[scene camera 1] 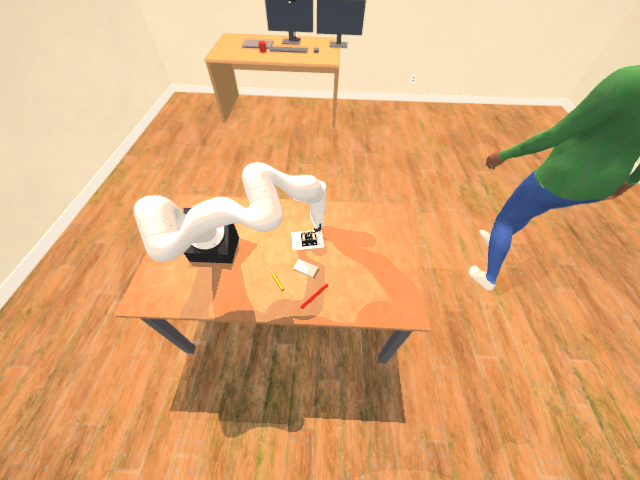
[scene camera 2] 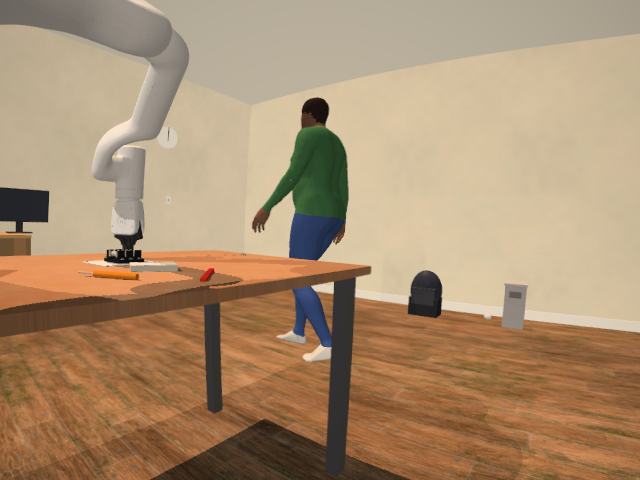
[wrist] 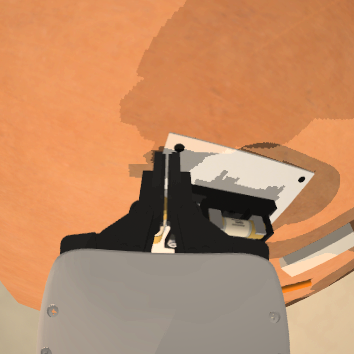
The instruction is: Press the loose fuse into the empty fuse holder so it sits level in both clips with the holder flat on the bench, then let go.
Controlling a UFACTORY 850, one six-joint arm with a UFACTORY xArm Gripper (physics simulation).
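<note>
My gripper (scene camera 1: 317,228) (scene camera 2: 127,248) (wrist: 166,167) is shut, with its fingers together over the edge of the white board (scene camera 1: 296,243) (scene camera 2: 94,262) (wrist: 225,167), beside the black fuse holder block (scene camera 1: 309,238) (scene camera 2: 124,256) (wrist: 235,196). The board lies on the bench. In the wrist view, one fuse with a pale body (wrist: 239,227) sits in the block's clips. The loose fuse is mostly hidden by the fingers; slivers of brass and cream show through the gap between them, but its exact pose cannot be told. The empty holder's clips are hidden too.
A pale box-like block (scene camera 1: 306,268) (scene camera 2: 154,267) (wrist: 320,252) lies near the board. A yellow-orange screwdriver (scene camera 1: 277,280) (scene camera 2: 116,275) and a red stick (scene camera 1: 314,296) (scene camera 2: 207,274) lie towards the table's front edge. A person (scene camera 1: 584,149) (scene camera 2: 320,175) stands beyond the table.
</note>
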